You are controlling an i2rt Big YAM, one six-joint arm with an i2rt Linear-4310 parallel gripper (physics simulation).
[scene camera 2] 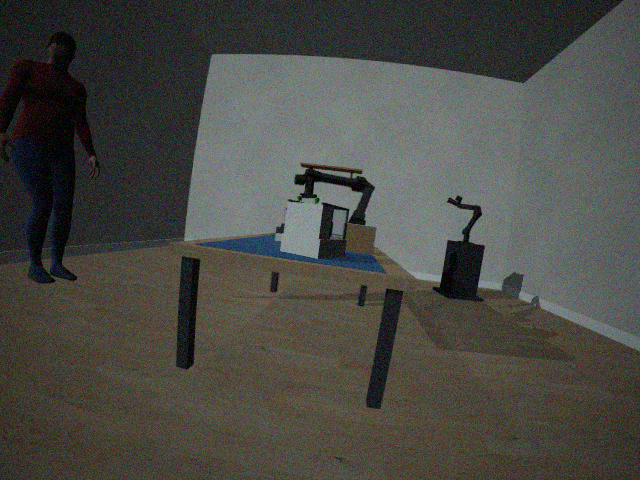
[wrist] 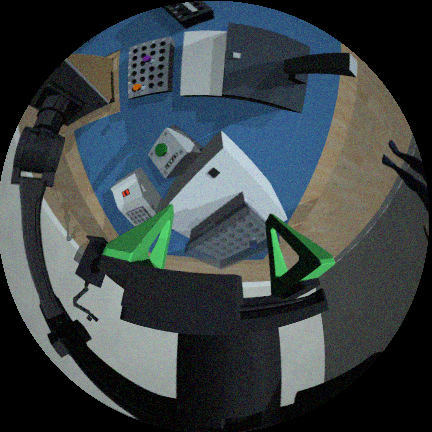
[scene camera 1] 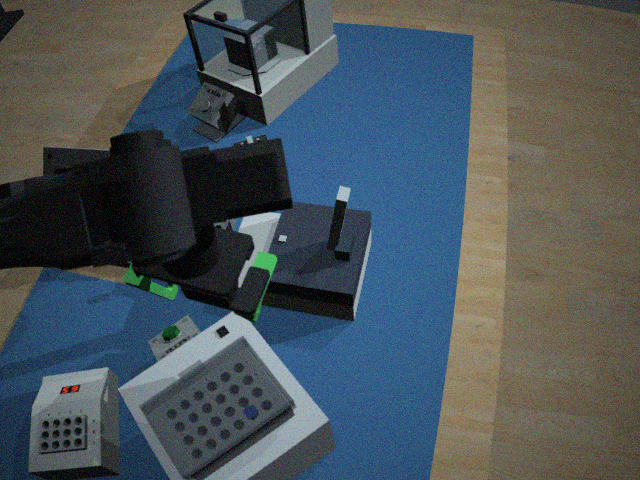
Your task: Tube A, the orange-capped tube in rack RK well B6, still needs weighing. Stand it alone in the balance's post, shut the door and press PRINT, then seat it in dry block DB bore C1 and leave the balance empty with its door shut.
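Where they show: gripper, fingertip midpoint: point(wrist: 222, 213) point(scene camera 1: 214, 305); arm's base, origin of the base link: point(scene camera 2: 358, 236) point(wrist: 60, 100).
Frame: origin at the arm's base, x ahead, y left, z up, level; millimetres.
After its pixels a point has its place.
Observation:
The orange-capped tube point(wrist: 137, 87) @(x 191, y -71, z -34 mm) stands in a corner well of the grey rack point(wrist: 170, 65) @(x 243, y -31, z -74 mm) in the wrist view; the arm hides both in scene camera 1. A purple-capped tube point(wrist: 146, 58) @(x 213, y -15, z -34 mm) stands in the same rack. My gripper point(scene camera 1: 204, 295) @(x 329, y -225, z 123 mm) point(scene camera 2: 308, 199) @(x 329, y -225, z 123 mm) point(wrist: 222, 213) @(x 329, y -225, z 123 mm) is open and empty, well away from the rack, high near the large white device. The balance point(scene camera 1: 305, 72) @(x 322, y 387, z -41 mm) point(scene camera 2: 302, 229) @(x 294, y 531, z 13 mm) stands at the far end, with a dark block point(scene camera 1: 248, 49) @(x 250, y 282, z 91 mm) inside its glass. I cannot tell the door's position. The dry block point(scene camera 1: 107, 428) @(x 153, y -345, z -48 mm) point(wrist: 131, 194) @(x 104, y -306, z -34 mm) has a red display and several bores.
A large white device point(scene camera 1: 289, 379) @(x 408, y -272, z 47 mm) point(wrist: 250, 175) @(x 371, y -226, z 46 mm) holds a holed plate with a blue spot. A green-button box point(scene camera 1: 170, 333) @(x 224, y -205, z -15 mm) point(wrist: 161, 149) @(x 225, y -200, z -17 mm) adjoins it. A dark-topped device point(scene camera 1: 310, 227) @(x 392, y -21, z -9 mm) point(wrist: 265, 55) @(x 398, y -38, z -8 mm) carries a tall upright. A control panel point(scene camera 1: 211, 105) @(x 159, y 258, z -19 mm) stands before the balance. Everything rests on a blue mat point(scene camera 1: 403, 155) @(x 522, y 208, z -88 mm).

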